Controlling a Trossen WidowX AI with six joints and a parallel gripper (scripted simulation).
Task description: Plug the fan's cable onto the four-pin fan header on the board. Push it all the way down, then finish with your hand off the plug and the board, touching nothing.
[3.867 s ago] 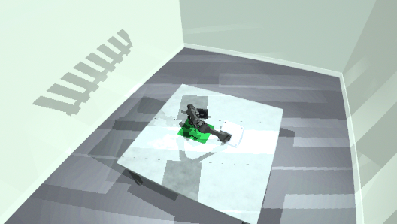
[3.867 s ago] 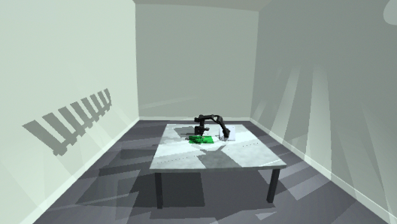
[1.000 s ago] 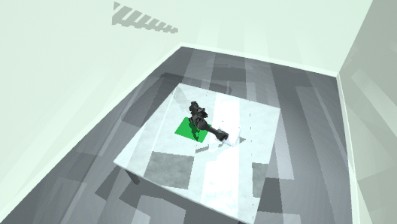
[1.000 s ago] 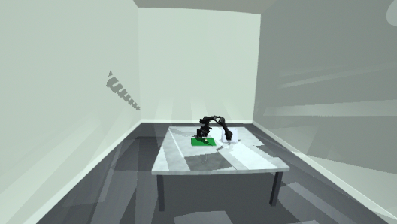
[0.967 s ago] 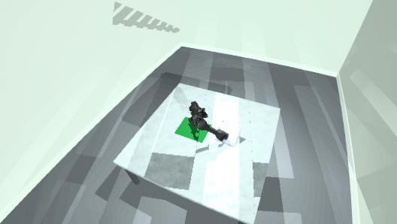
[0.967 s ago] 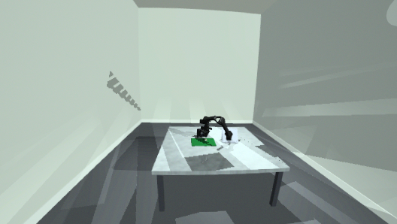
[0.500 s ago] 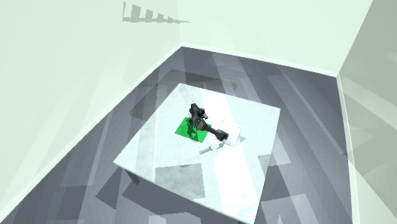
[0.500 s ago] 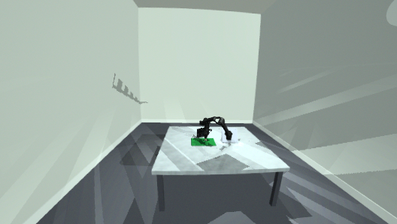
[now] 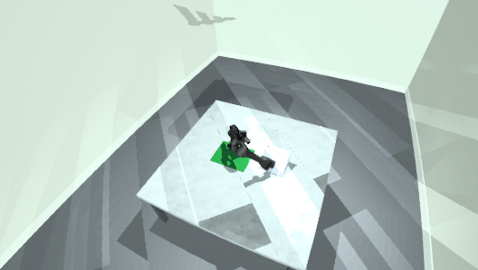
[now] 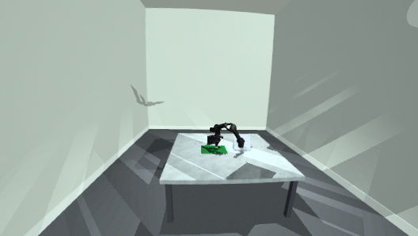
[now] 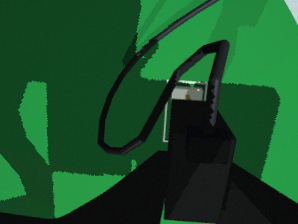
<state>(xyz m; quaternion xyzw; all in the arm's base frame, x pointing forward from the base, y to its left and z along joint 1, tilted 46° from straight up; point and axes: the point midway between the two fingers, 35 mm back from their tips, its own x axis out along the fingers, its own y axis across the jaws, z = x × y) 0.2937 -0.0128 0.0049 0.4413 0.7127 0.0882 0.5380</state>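
Now: the black fan plug 10 mm ahead of my gripper tip and 10 mm above it. From my gripper tip the other things lie so: green board: 40 mm ahead, 50 mm to the left, 60 mm below; then white four-pin header: 10 mm ahead, 40 mm below; then black fan: 70 mm ahead, 130 mm to the right, 20 mm above.
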